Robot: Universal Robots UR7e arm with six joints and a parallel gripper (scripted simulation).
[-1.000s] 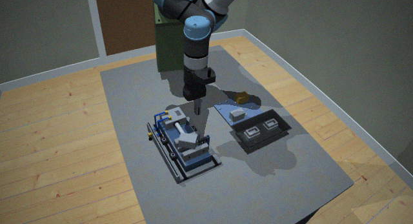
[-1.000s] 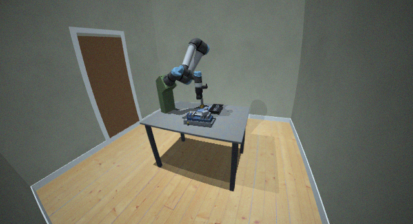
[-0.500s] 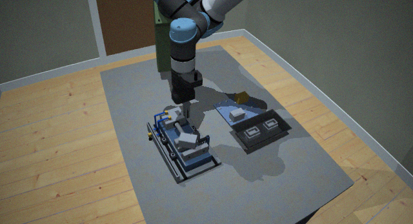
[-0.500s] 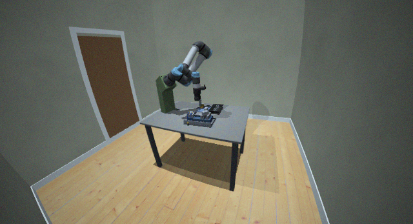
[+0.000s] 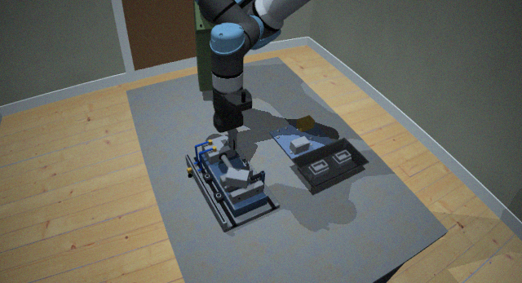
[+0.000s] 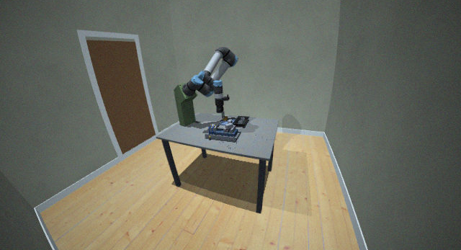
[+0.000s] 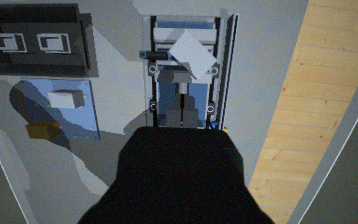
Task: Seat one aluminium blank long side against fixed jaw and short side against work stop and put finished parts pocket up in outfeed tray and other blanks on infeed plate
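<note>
The vise is 160 mm below my hand and 10 mm behind it. From my hand the other things lie so: brass blank (390 mm to the left, 170 mm below, 60 mm behind).
</note>
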